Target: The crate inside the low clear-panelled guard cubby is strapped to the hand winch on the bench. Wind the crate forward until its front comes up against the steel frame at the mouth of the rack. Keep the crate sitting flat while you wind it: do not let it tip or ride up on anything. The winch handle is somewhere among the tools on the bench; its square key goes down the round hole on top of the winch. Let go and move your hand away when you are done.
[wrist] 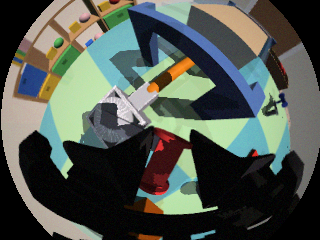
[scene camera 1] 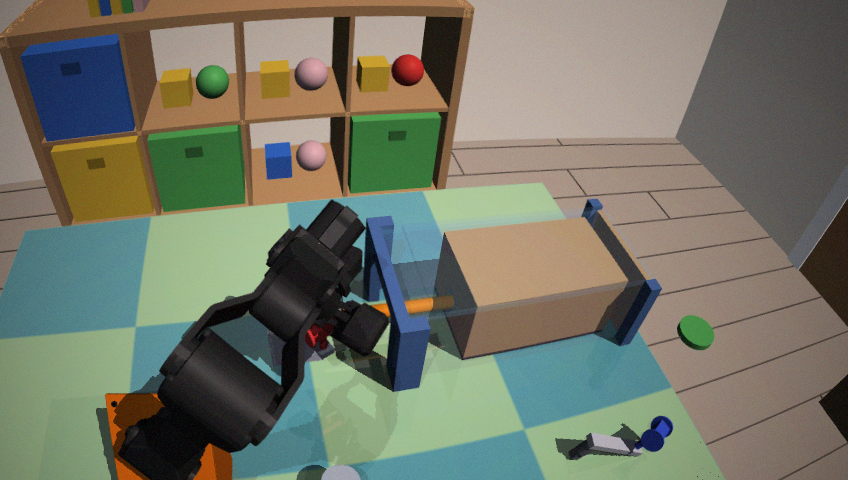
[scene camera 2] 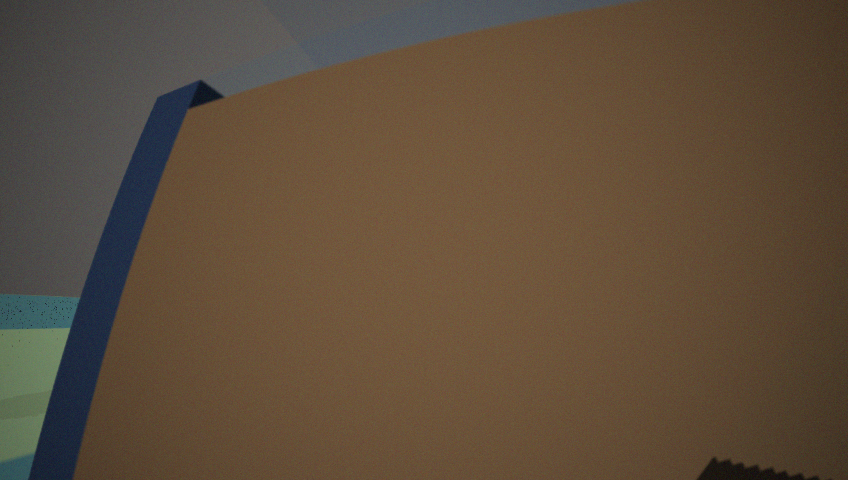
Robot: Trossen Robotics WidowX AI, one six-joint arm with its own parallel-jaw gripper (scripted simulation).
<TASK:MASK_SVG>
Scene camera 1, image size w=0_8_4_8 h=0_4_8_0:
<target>my gripper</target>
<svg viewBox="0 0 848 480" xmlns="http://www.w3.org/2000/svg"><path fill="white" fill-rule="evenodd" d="M352 246L342 258L349 267L341 281L339 281L338 287L334 289L326 302L320 308L318 307L321 311L314 324L321 328L324 327L325 322L331 324L334 328L329 334L330 337L366 356L373 351L389 322L385 313L366 302L360 304L354 300L345 303L340 301L342 296L347 297L351 291L349 285L362 269L362 251Z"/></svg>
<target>blue-knobbed tool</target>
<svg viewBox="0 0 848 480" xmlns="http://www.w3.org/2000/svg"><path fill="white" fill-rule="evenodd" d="M673 424L666 416L655 417L650 424L651 429L642 433L640 441L590 433L586 436L587 440L569 450L569 454L572 460L578 460L593 450L627 454L636 457L643 454L643 446L651 452L659 451L664 445L665 438L672 433Z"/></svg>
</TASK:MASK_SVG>
